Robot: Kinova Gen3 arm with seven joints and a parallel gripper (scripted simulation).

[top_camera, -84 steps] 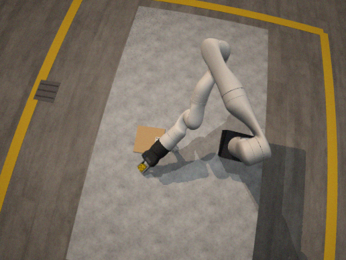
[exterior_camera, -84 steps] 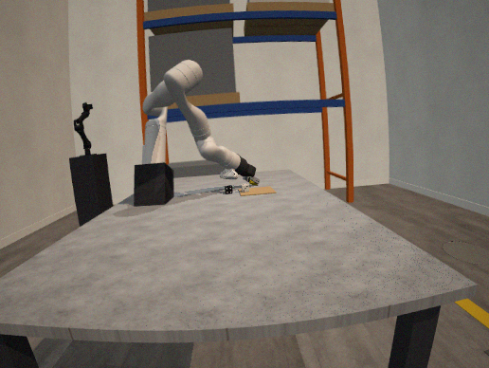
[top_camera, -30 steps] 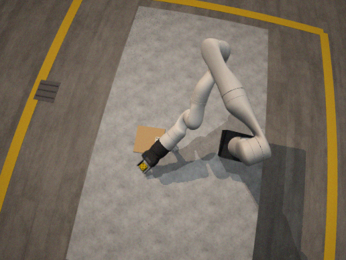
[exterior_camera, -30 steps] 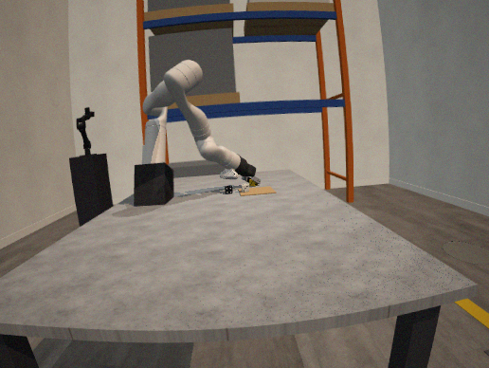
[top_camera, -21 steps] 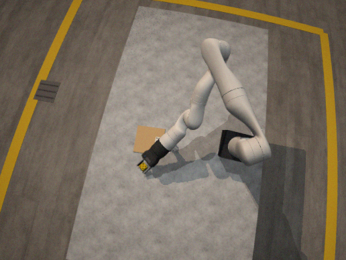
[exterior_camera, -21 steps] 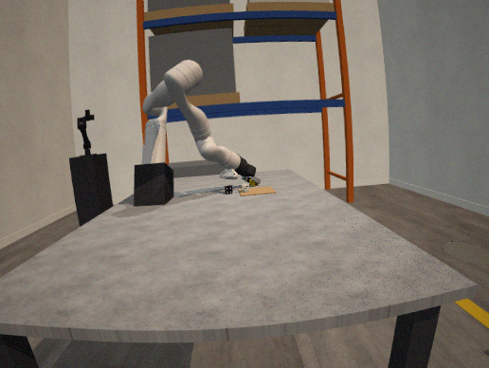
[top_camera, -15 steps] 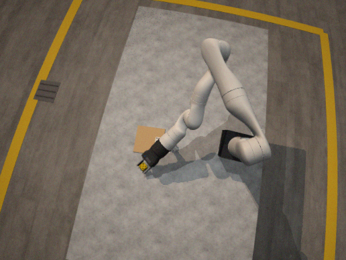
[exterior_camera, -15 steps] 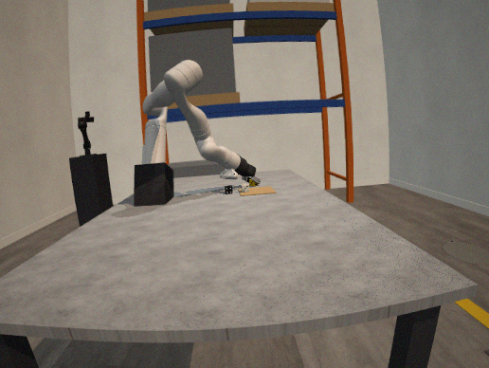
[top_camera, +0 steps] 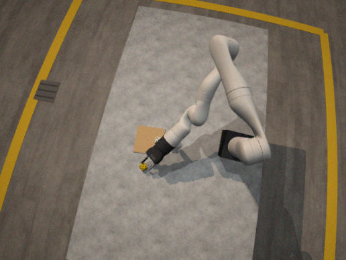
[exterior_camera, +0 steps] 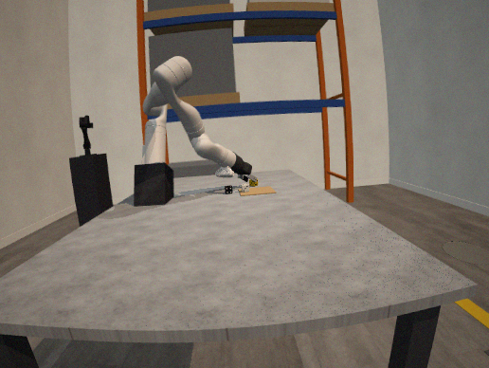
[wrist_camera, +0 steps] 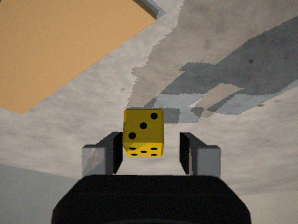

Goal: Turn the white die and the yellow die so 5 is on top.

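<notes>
Right now the yellow die is 2 cm ahead of my hand, 1 cm to the left of it and 2 cm below it. The rest, counted from my hand: white die (2 cm behind, 13 cm to the right, 2 cm below); then tan mat (3 cm ahead, 13 cm to the right, 3 cm below); then black die (9 cm behind, 13 cm to the right, 2 cm below).
</notes>
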